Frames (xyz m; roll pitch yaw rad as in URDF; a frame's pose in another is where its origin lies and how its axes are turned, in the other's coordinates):
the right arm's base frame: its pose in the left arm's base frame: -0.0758 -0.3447 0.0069 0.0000 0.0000 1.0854
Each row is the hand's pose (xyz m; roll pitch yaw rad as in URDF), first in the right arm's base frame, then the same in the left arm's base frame.
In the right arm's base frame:
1: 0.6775 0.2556 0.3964 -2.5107 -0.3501 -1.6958
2: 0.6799 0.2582 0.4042 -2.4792 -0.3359 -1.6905
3: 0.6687 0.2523 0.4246 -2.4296 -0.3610 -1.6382
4: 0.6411 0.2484 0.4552 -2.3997 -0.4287 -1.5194
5: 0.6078 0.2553 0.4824 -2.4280 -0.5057 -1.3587
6: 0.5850 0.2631 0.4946 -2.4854 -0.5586 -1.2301
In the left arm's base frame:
1: 0.0142 0.3738 0.4033 -2.5107 -0.3501 -0.6104
2: 0.0130 0.3771 0.4111 -2.4792 -0.3359 -0.6051
3: 0.0130 0.3645 0.4315 -2.4296 -0.3610 -0.5528
4: 0.0036 0.3382 0.4621 -2.3997 -0.4287 -0.4340
5: -0.0180 0.3120 0.4893 -2.4280 -0.5057 -0.2733
6: -0.0356 0.2955 0.5015 -2.4854 -0.5586 -0.1447

